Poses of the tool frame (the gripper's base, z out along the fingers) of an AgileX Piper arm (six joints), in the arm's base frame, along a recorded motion.
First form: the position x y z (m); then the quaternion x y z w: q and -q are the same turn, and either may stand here.
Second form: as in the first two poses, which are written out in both.
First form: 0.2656 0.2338 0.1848 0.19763 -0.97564 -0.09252 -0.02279
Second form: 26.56 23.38 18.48 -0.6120 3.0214 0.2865
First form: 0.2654 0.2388 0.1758 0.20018 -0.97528 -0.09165 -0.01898
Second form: 26.54 23.88 17.58 -0.6214 3.0274 0.2845
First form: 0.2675 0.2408 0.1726 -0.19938 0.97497 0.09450 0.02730
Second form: 26.75 24.08 17.26 -0.6157 3.0108 0.2918
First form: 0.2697 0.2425 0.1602 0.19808 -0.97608 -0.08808 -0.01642
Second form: 26.97 24.25 16.02 -0.6159 3.0348 0.2739
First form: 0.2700 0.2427 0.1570 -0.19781 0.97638 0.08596 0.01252
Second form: 27.00 24.27 15.70 -0.6165 3.0432 0.2679
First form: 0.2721 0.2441 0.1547 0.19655 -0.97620 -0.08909 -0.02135
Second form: 27.21 24.41 15.47 -0.6092 3.0258 0.2761
